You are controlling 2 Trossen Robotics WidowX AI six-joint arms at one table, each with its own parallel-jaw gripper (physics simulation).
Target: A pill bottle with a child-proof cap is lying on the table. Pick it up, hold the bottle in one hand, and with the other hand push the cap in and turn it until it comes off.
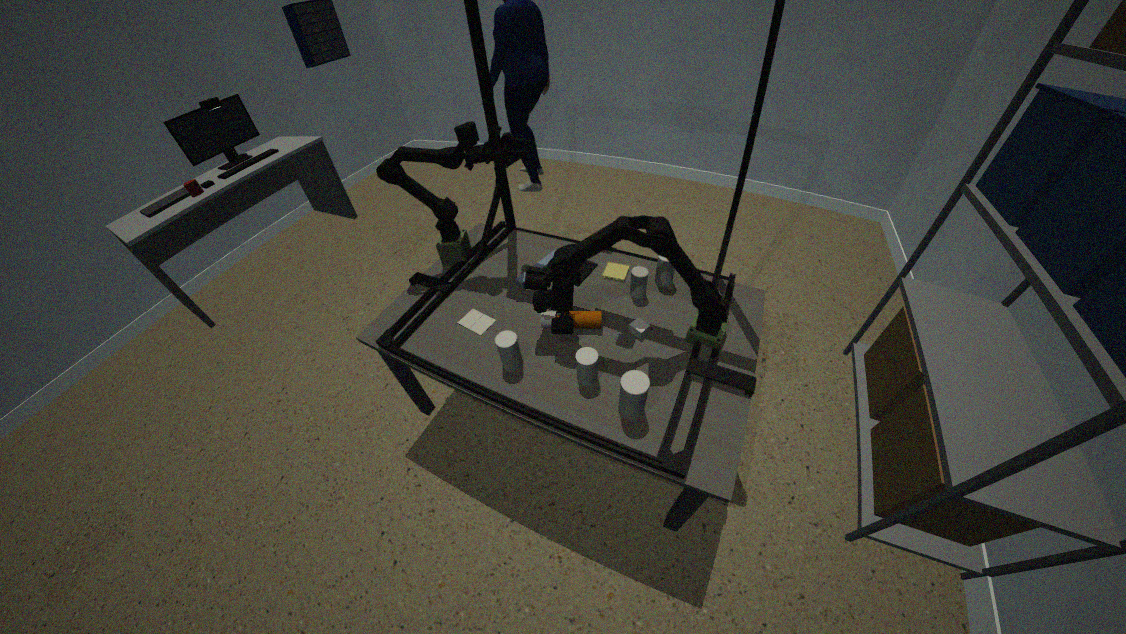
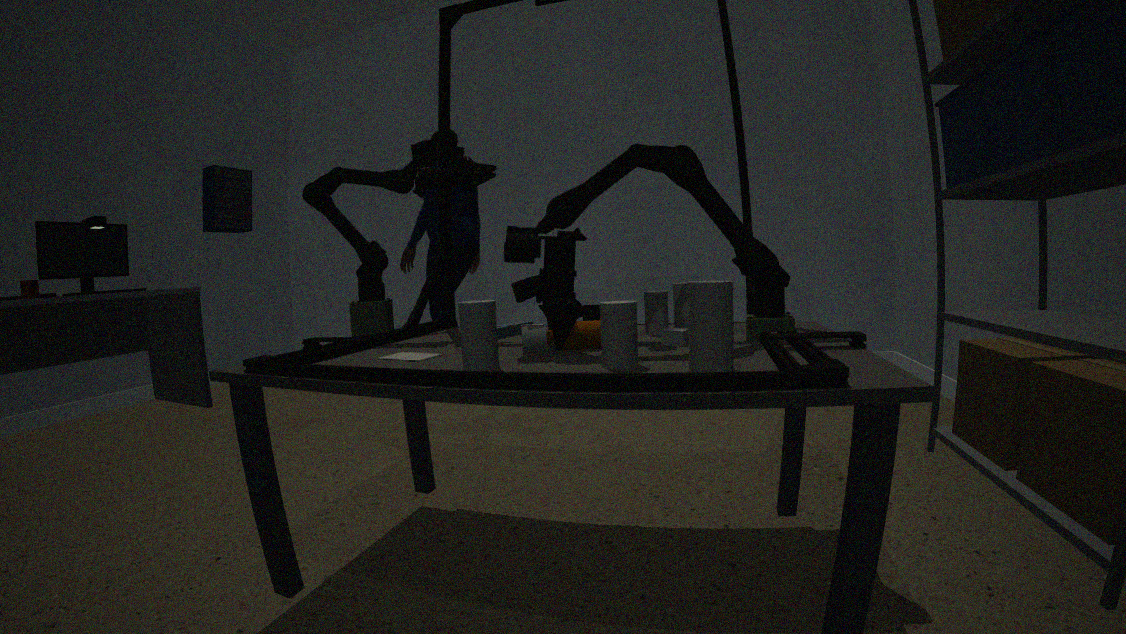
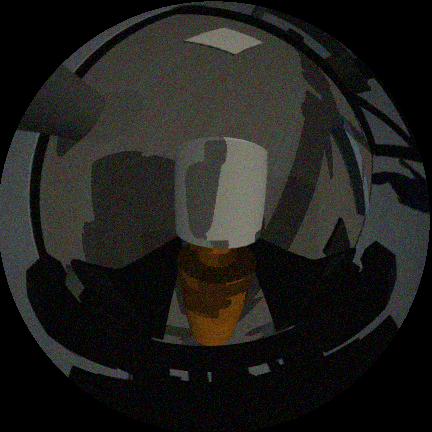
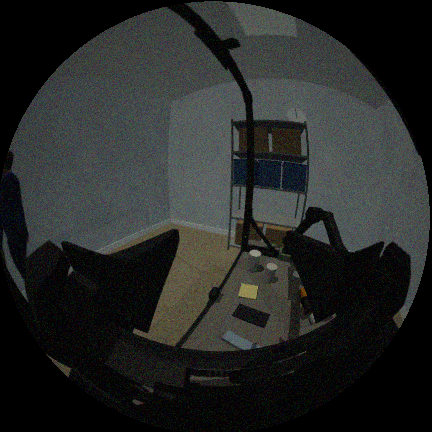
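Note:
The pill bottle (image 1: pixel 586 318) (image 2: pixel 587 333) (image 3: pixel 212 300) is orange with a white cap (image 3: pixel 221 189) and lies on its side in the middle of the table (image 1: pixel 435 340). My left gripper (image 1: pixel 561 322) (image 2: pixel 561 332) (image 3: pixel 214 240) reaches down over it. Its fingers press on both sides of the orange body just behind the cap. The bottle rests on the table top. My right gripper (image 1: pixel 513 150) (image 2: pixel 480 170) (image 4: pixel 234 235) is open and empty. It hangs high over the far left corner, well away from the bottle.
Several white-topped cylinders stand on the table, among them one (image 1: pixel 508 354), a second (image 1: pixel 587 370) and a third (image 1: pixel 634 395) in front of the bottle. A yellow note (image 1: pixel 616 271), a white sheet (image 1: pixel 476 321) and a small grey block (image 1: pixel 639 327) lie flat. A person (image 1: pixel 520 82) walks behind the frame.

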